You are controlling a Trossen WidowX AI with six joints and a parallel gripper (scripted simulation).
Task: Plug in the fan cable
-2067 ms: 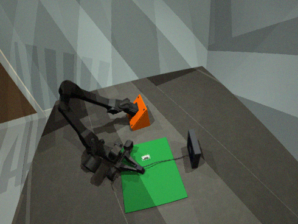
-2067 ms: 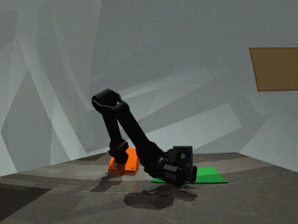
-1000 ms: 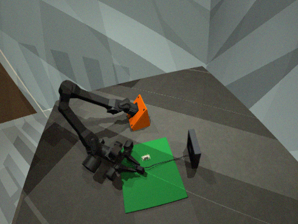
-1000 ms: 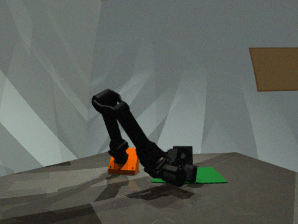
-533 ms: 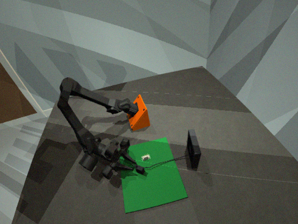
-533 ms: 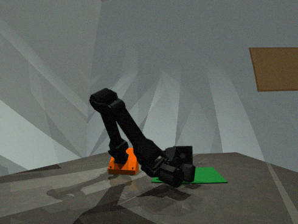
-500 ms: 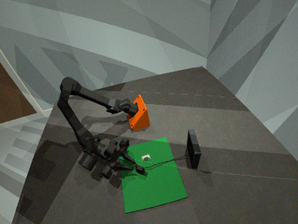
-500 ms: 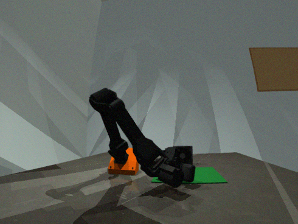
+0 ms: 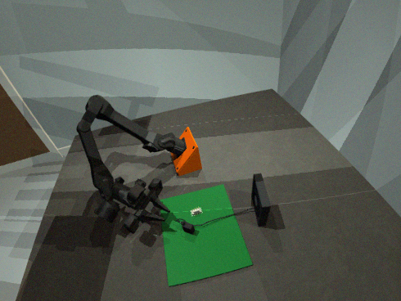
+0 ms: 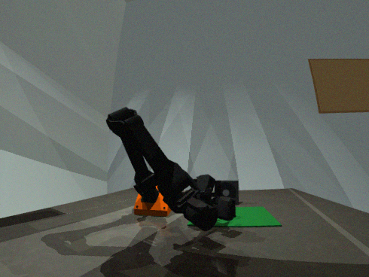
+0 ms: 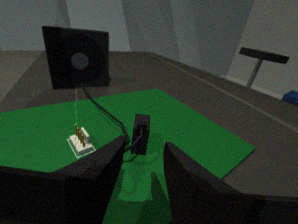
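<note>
Right now my gripper tip is 50 mm to the right of the plug, 40 mm above it and 30 mm short of it. The rest, counted from my gripper tip: black fan (280 mm to the left, 20 mm ahead, 10 mm below); then green board (90 mm to the left, 80 mm below, 40 mm ahead).
</note>
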